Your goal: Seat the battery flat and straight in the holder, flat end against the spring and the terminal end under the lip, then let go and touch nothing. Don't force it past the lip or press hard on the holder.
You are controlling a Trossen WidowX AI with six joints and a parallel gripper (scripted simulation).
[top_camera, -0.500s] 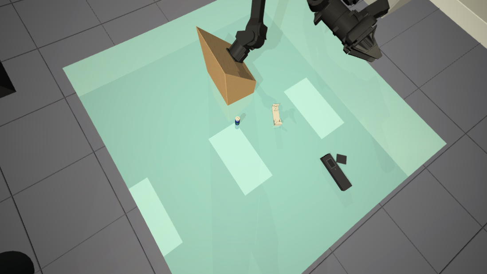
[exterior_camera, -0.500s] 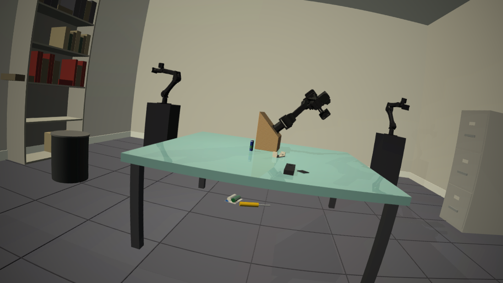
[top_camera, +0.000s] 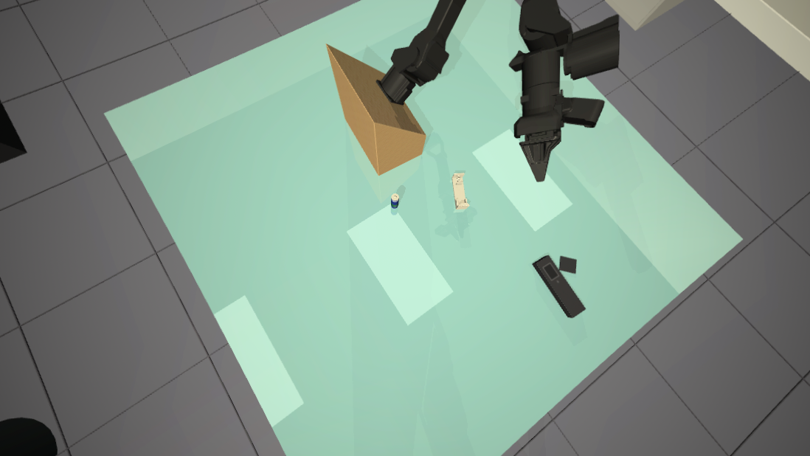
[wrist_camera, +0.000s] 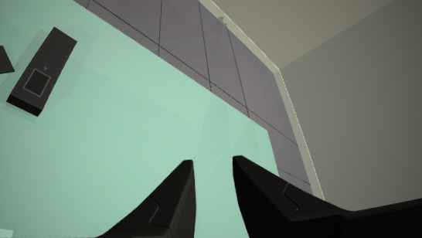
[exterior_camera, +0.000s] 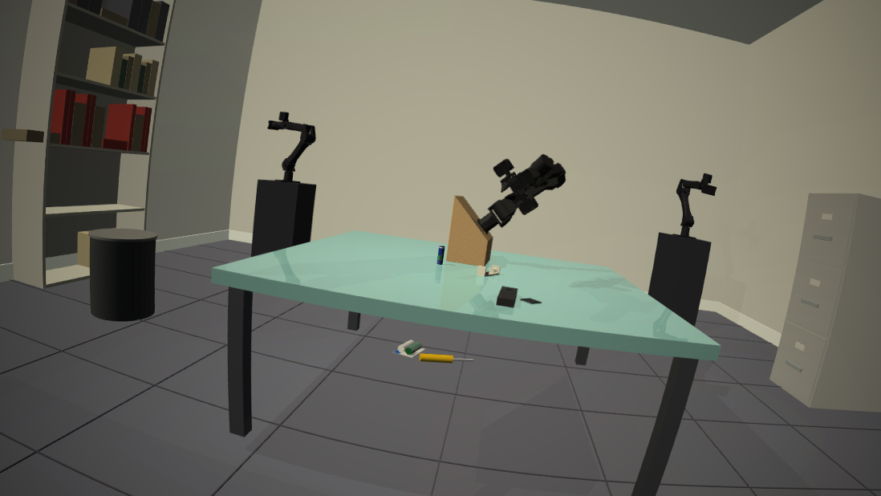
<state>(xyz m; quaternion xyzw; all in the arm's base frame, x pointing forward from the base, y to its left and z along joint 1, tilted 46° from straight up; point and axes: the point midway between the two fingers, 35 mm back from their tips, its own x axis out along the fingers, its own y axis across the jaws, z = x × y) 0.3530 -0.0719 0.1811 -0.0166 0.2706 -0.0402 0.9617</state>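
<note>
Right now my gripper tip is 180 mm past the battery, 190 mm to the left of it and 240 mm above it. Round my gripper tip: black remote (250 mm ahead, 50 mm to the left, 260 mm below); then screwdriver (250 mm ahead, 80 mm to the right, 460 mm below); then black battery door (220 mm ahead, 110 mm to the left, 270 mm below).
</note>
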